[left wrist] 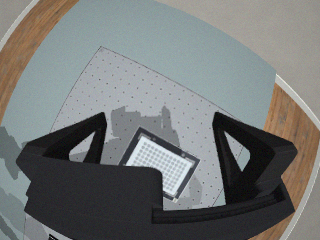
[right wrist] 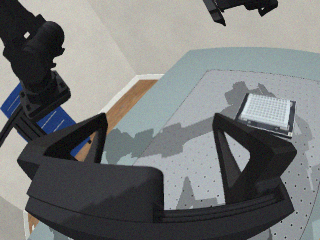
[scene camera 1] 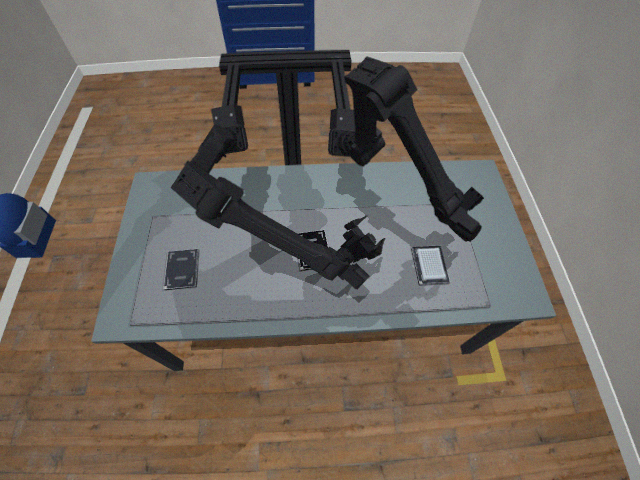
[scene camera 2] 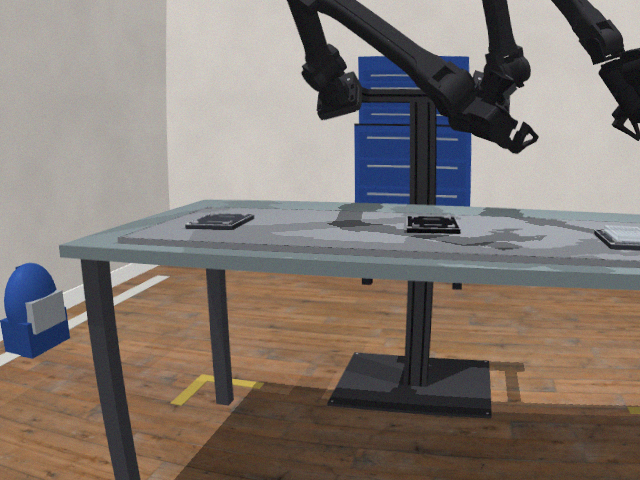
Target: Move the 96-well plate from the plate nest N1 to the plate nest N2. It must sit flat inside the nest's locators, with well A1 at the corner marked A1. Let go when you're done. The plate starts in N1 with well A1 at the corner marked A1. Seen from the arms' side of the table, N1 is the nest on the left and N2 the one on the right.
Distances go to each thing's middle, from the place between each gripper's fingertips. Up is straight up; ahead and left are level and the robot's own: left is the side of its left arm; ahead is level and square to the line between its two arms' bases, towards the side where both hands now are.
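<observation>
From my left hand, the white 96-well plate (left wrist: 172,181) is 5 cm ahead, 6 cm to the right and 22 cm below. The dark fixture (scene camera 2: 444,222) is 51 cm to the right of my left hand and 23 cm below it. My right gripper, I see, is 25 cm to the right of the white 96-well plate, 1 cm short of it and 22 cm above it. Counted from my right hand, the dark fixture is 20 cm to the right, 4 cm behind and 23 cm below.
</observation>
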